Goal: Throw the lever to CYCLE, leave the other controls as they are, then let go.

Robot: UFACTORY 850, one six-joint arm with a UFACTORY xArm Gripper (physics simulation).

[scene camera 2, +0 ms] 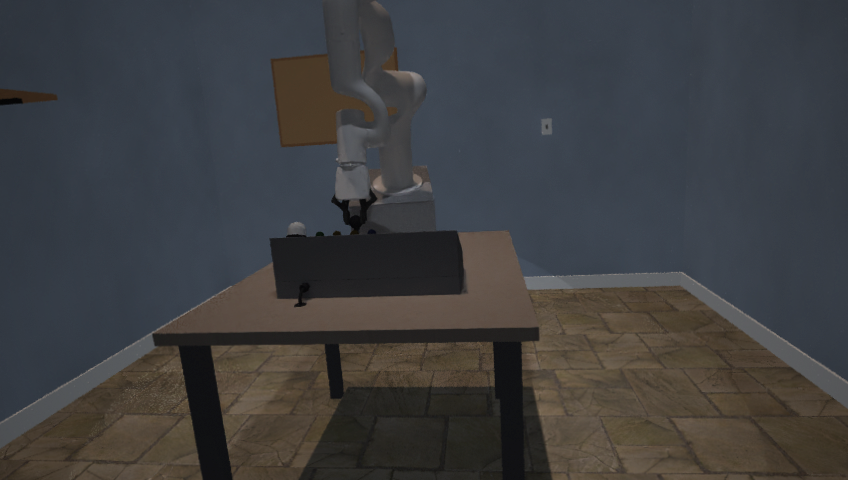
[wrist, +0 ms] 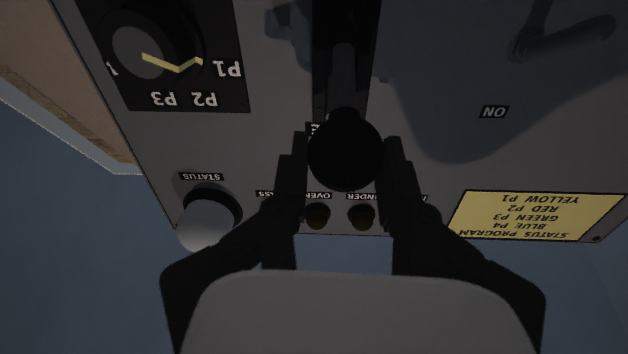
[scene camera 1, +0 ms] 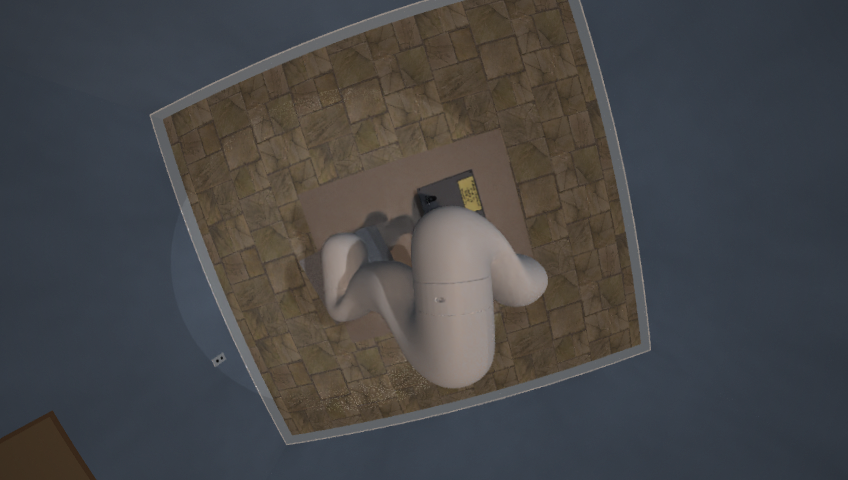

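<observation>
The lever is a grey rod with a black ball knob [wrist: 345, 151] in a dark slot of the grey control panel [wrist: 280, 100] [scene camera 2: 368, 264]. The rod leans toward the slot end at the lamp row. A label at that end is mostly covered by the knob; one letter, E, shows. My gripper [wrist: 343, 152] [scene camera 2: 355, 221] is shut on the knob, one finger on each side. In the overhead view the arm hides the gripper and the lever; part of the panel [scene camera 1: 443, 189] shows.
A rotary selector [wrist: 137, 52] marked P1, P2, P3 and a white STATUS lamp [wrist: 207, 220] are left of the lever in the wrist view. A crank-shaped handle [wrist: 565, 37], an ON label [wrist: 494, 111] and a yellow card [wrist: 537, 215] are right. The panel stands on a table [scene camera 2: 380, 315] [scene camera 1: 357, 202].
</observation>
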